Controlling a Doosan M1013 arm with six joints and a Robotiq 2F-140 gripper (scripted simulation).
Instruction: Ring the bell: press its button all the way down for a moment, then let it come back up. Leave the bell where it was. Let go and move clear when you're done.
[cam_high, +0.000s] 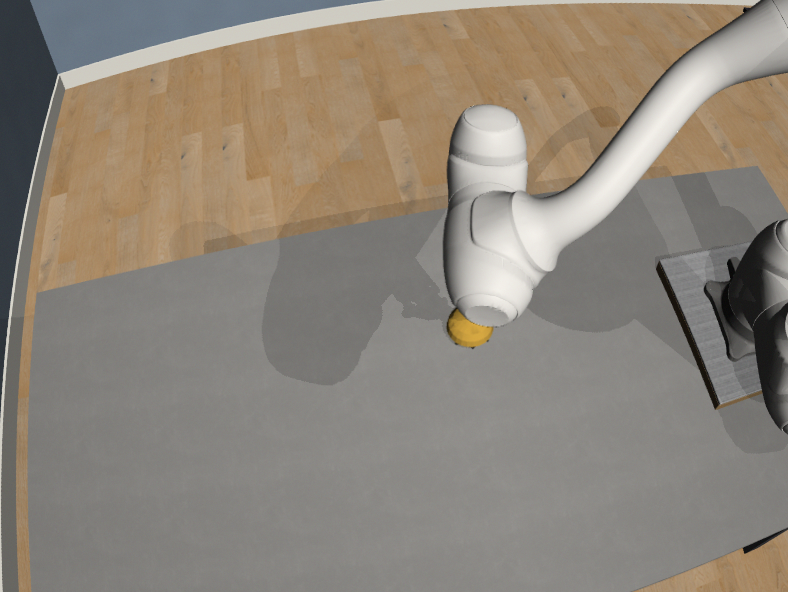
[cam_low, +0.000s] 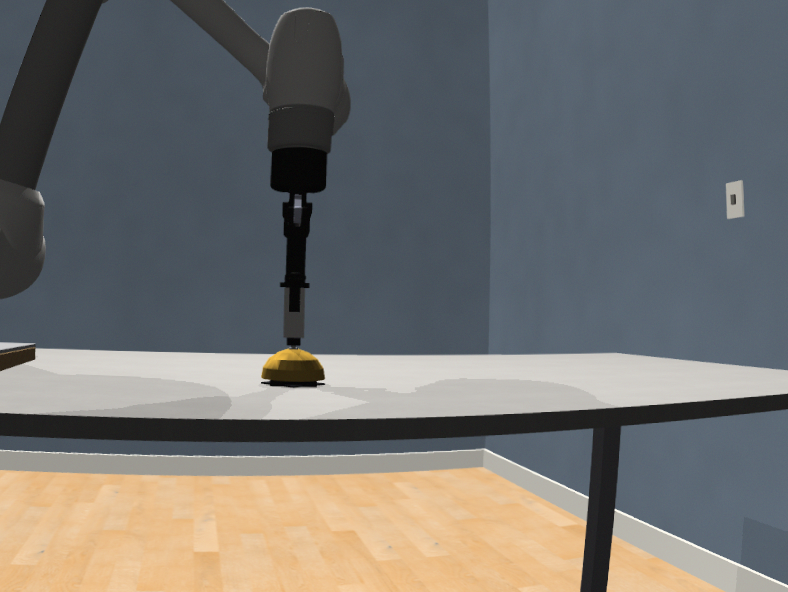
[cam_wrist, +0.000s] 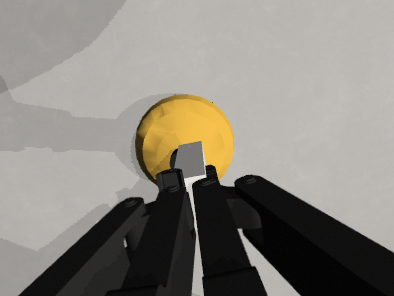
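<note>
Now: the bell button 40 mm below my hand and 10 mm to the right of it. The rest, counted from my hand: yellow dome bell 60 mm below, 10 mm to the right.
</note>
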